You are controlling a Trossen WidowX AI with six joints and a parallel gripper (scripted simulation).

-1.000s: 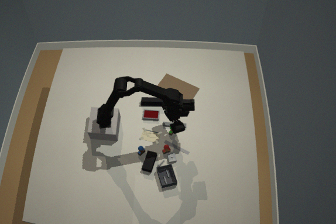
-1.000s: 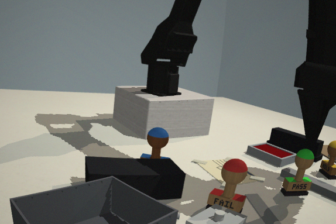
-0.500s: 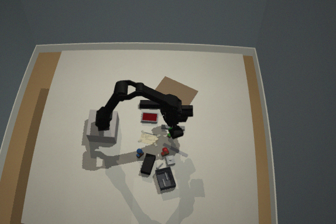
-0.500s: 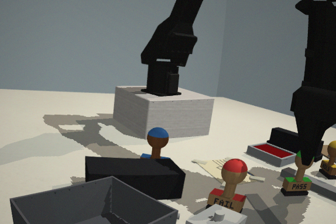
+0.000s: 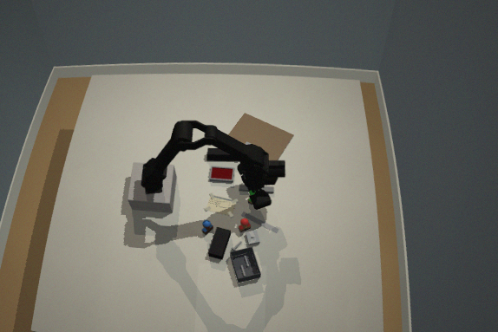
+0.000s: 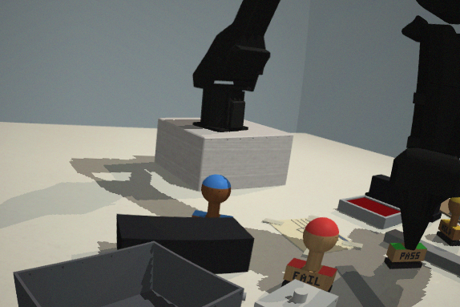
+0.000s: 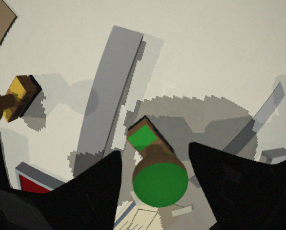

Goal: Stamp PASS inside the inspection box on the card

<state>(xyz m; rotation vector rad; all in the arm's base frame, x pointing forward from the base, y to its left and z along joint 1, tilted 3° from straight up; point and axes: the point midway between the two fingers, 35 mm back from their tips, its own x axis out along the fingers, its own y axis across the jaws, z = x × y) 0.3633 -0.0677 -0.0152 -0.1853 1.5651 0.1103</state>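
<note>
Right now the pass stamp is 1 cm below my gripper tip. The rest, counted from my gripper tip: grey bar 2 cm ahead, 4 cm to the left, 2 cm below; yellow stamp 3 cm ahead, 12 cm to the left, 1 cm below; cream inspection card 12 cm behind, 3 cm below.
</note>
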